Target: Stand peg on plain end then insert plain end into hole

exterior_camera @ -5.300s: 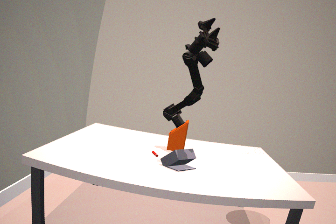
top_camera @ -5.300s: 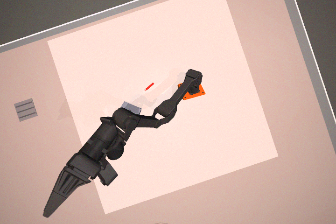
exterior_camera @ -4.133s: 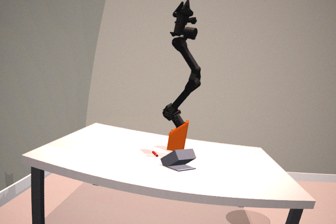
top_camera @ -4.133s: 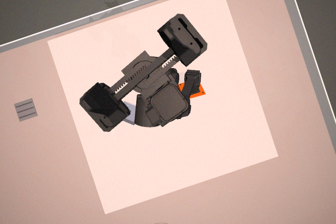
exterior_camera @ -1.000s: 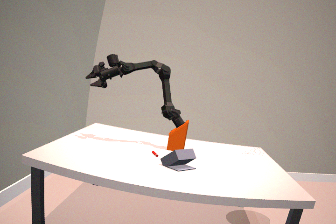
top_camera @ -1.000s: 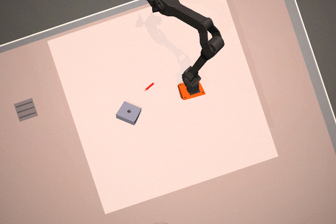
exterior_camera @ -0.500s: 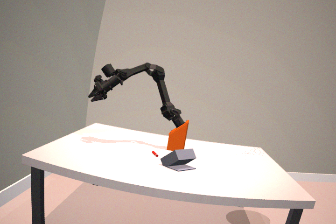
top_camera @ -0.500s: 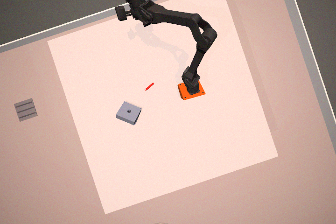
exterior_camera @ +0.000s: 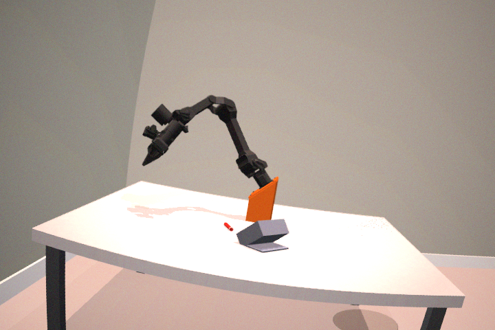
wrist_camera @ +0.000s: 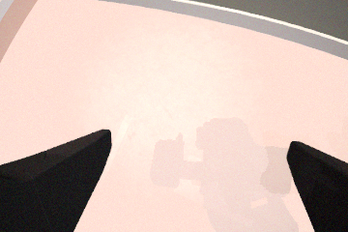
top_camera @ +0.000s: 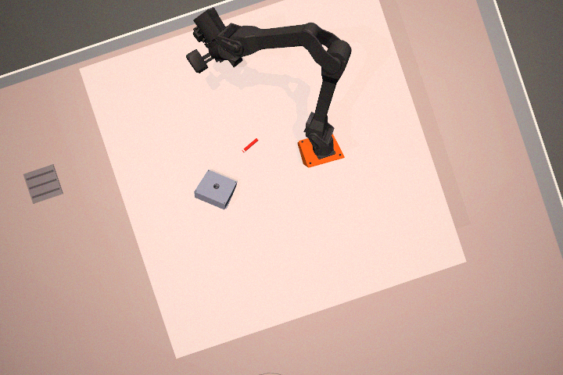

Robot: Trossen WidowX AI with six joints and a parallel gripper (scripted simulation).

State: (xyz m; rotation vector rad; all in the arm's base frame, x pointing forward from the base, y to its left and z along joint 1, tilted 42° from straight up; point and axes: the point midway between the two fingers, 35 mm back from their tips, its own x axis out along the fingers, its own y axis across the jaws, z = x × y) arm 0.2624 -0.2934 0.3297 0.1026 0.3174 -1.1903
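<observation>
My gripper tip is now 35 cm to the right of the red peg, 18 cm above it and 1 cm short of it. Round my gripper tip: grey sloped panel 48 cm to the left, 17 cm ahead, 14 cm below.
</observation>
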